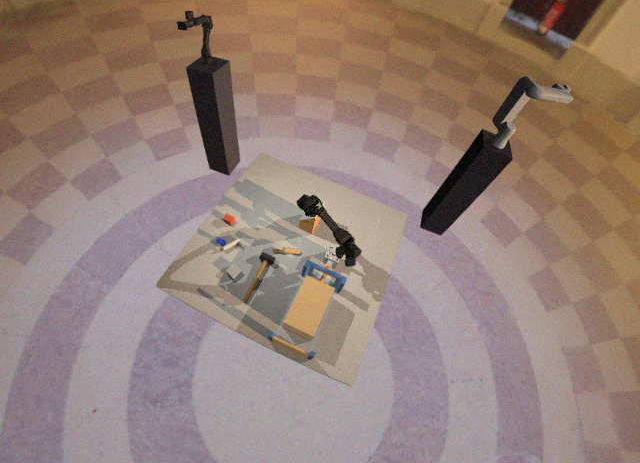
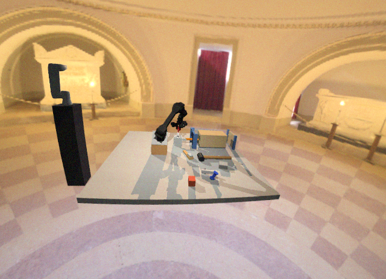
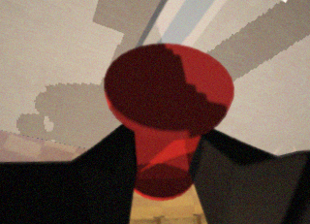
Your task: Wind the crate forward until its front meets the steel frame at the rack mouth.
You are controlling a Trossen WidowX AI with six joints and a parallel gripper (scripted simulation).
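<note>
My gripper tip is now 1 cm short of the red knob and 2 cm to the left of it. Also, from my gripper tip: winch 2 cm behind, 12 cm to the right, 10 cm below; then red-knobbed handle 5 cm to the right, 3 cm below; then frame 15 cm ahead, 13 cm to the right, 3 cm below.
</note>
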